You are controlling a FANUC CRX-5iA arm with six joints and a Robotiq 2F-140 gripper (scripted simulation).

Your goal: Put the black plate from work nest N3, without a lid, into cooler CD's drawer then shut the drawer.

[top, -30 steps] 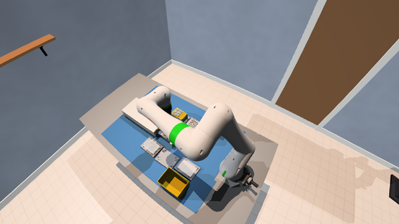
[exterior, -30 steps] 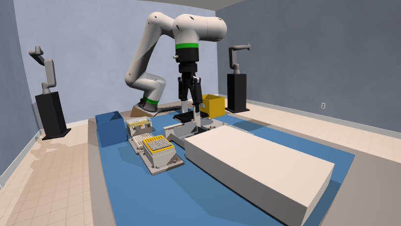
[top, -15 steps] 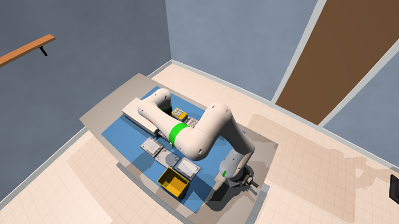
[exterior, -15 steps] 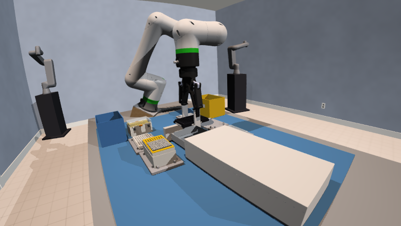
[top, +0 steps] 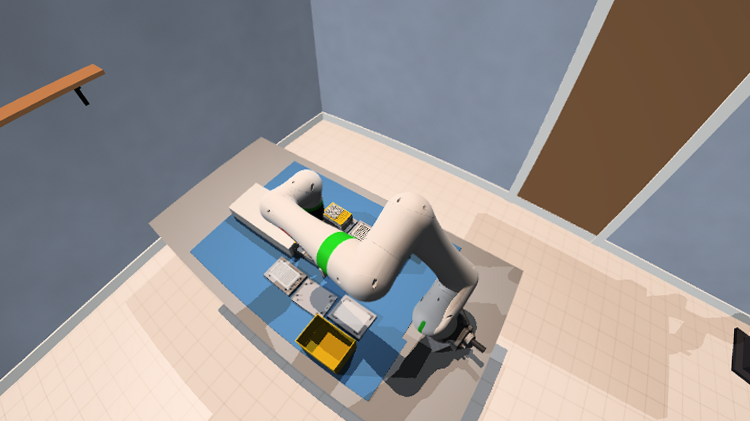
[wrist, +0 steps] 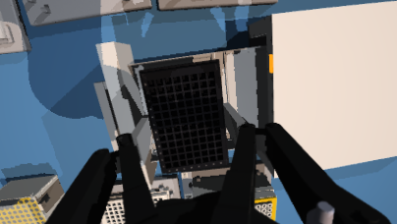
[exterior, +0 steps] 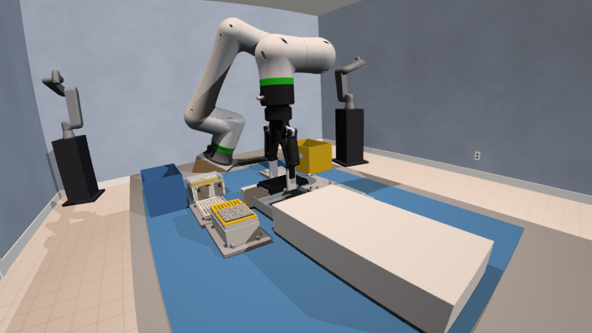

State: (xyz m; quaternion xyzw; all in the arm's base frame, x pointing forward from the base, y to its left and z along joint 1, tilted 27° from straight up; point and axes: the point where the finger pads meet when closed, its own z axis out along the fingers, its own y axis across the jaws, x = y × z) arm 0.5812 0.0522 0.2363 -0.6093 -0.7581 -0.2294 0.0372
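Now: the drawer 8 cm below my hand, 3 cm ahead of it and 1 cm to the left of it. From my hand the other things lie so: nest N3: 17 cm to the left, 16 cm behind, 10 cm below; then black plate: 2 cm below; then yellow-topped tip box: 17 cm to the right, 9 cm ahead, 5 cm below.
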